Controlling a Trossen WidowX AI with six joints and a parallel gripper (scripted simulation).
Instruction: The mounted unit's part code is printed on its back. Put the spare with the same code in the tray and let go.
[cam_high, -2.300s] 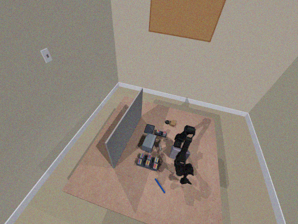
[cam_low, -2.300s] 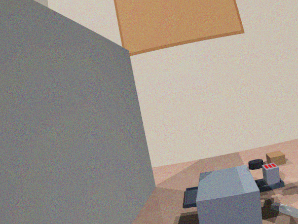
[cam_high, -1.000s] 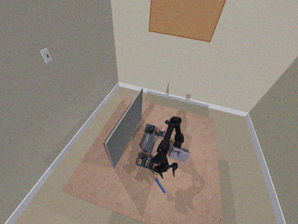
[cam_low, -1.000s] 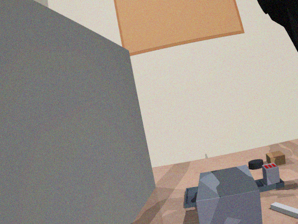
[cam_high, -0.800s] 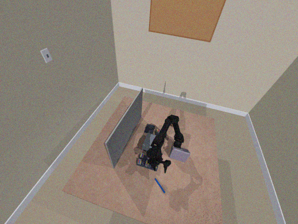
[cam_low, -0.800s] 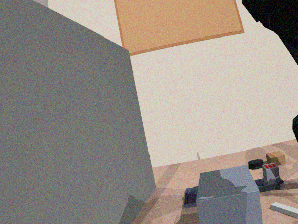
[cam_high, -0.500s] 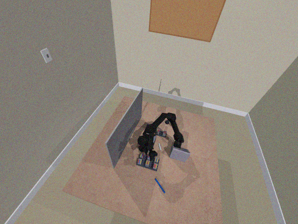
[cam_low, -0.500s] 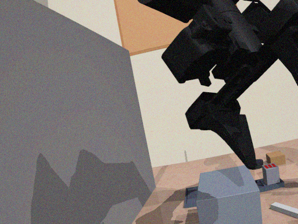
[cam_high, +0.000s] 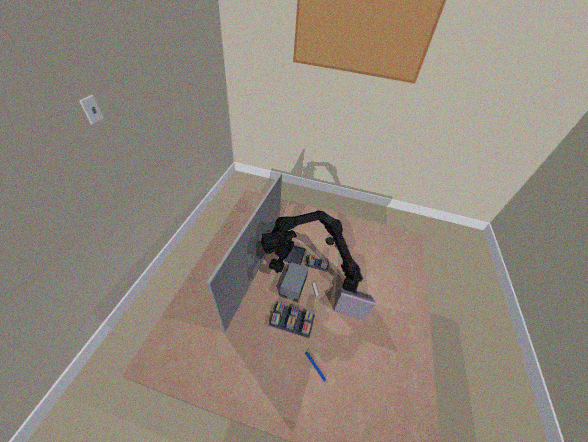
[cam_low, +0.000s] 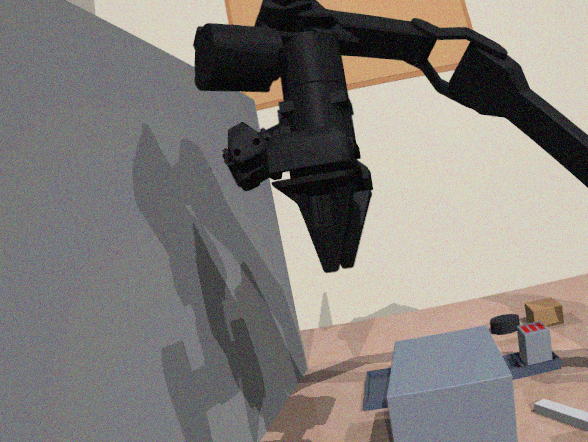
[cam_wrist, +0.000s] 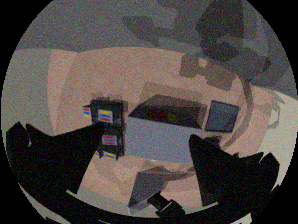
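Right now the grey spare is 180 mm behind my gripper tip, 210 mm to the left of it and 150 mm below it. Round my gripper tip: dark panel (150 mm ahead, 50 mm to the right, 30 mm above); white bar (200 mm behind, 20 mm to the right, 190 mm below); unit (80 mm behind, 10 mm to the right, 150 mm below).
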